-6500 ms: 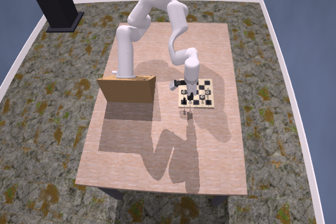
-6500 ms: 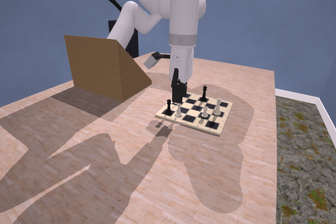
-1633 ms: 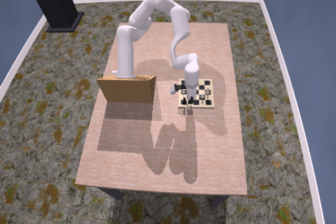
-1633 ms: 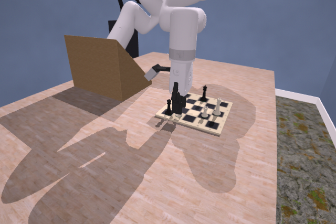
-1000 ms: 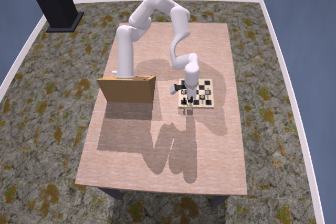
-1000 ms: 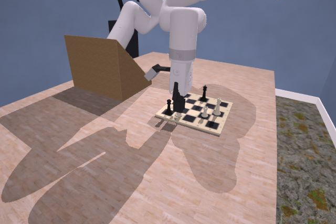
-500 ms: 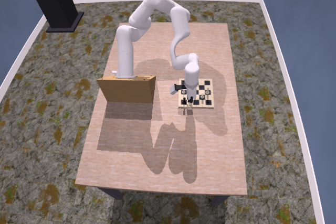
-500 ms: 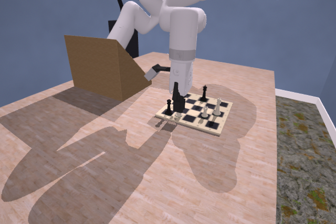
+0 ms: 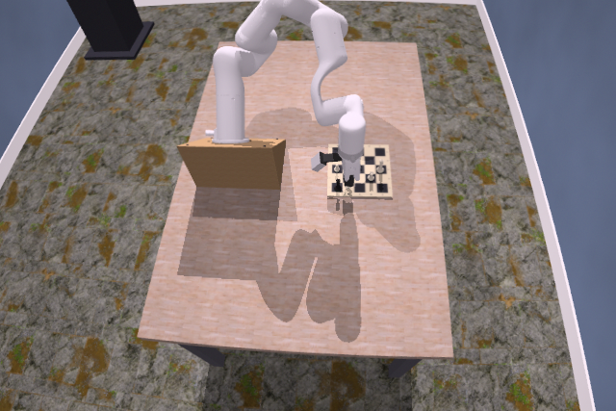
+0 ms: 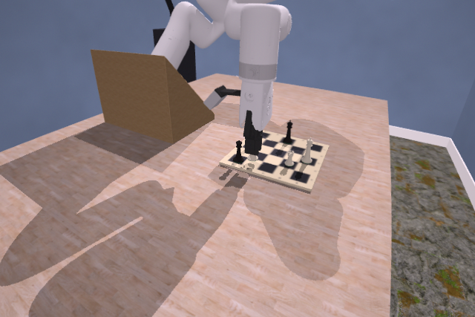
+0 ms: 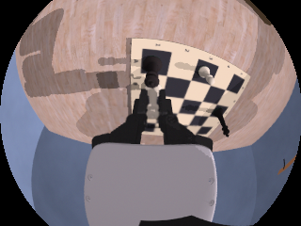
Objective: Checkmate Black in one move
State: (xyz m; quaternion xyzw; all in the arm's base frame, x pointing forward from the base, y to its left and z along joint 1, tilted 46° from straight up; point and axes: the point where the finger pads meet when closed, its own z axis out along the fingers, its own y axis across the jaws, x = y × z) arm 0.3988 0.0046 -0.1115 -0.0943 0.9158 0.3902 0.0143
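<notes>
My gripper is now 30 mm short of the tall black piece, 150 mm to the right of it and 20 mm above it. Round my hand: white pawn: 40 mm behind, 70 mm to the left, 40 mm below; then white chess piece: 10 mm below; then small chessboard: 30 mm ahead, 80 mm to the left, 50 mm below.
</notes>
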